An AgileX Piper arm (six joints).
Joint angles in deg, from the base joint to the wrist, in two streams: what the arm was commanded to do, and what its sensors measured. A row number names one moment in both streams.
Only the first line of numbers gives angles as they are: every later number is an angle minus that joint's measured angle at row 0.
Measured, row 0:
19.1, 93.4, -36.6, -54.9, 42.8, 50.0
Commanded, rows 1 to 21:
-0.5, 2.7, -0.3, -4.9, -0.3, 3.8
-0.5, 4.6, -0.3, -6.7, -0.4, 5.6
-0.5, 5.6, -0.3, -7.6, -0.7, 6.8
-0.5, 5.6, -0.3, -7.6, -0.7, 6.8
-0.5, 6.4, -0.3, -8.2, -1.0, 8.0
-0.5, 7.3, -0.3, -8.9, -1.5, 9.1
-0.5, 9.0, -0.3, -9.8, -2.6, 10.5
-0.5, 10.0, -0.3, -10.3, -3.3, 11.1
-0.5, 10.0, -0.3, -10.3, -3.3, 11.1
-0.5, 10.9, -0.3, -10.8, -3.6, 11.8
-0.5, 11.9, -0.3, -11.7, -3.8, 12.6
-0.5, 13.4, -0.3, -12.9, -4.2, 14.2
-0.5, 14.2, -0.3, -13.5, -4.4, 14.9
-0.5, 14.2, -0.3, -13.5, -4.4, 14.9
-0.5, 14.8, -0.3, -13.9, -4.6, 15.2
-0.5, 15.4, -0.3, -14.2, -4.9, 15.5
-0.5, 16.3, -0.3, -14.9, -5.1, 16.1
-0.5, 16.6, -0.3, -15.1, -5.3, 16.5
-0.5, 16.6, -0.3, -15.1, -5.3, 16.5
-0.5, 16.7, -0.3, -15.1, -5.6, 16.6
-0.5, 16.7, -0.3, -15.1, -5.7, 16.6
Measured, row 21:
-0.2, 16.0, -0.3, -14.5, -4.9, 15.7
